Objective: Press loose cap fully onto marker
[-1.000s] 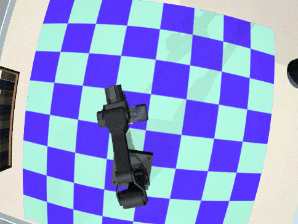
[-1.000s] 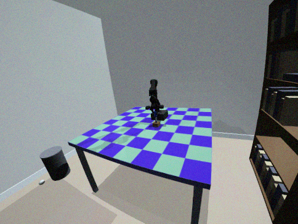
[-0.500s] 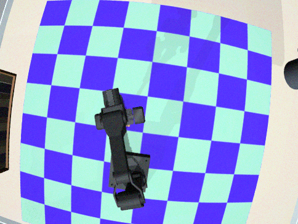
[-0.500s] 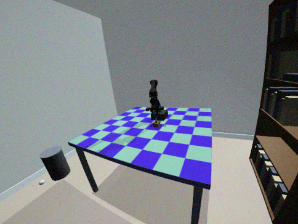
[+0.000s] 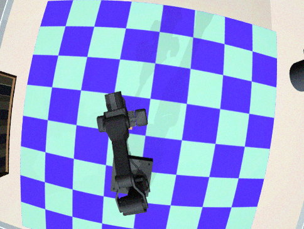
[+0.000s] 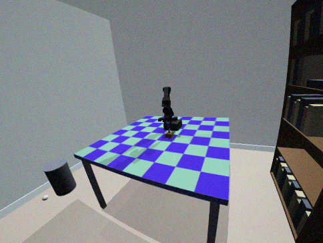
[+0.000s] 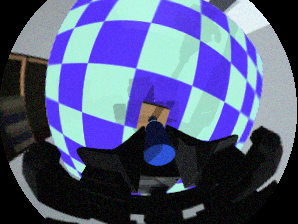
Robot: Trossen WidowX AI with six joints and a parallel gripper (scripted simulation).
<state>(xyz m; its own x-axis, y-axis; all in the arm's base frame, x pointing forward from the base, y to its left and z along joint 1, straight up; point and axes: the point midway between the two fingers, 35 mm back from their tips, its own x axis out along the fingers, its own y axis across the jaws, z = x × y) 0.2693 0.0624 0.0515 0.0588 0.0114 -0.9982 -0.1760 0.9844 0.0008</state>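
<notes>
Now: the blue marker cap 1 cm behind my gripper tip and 2 cm above it. From my gripper tip the other things lie so: holder block: 1 cm behind, 8 cm below.
</notes>
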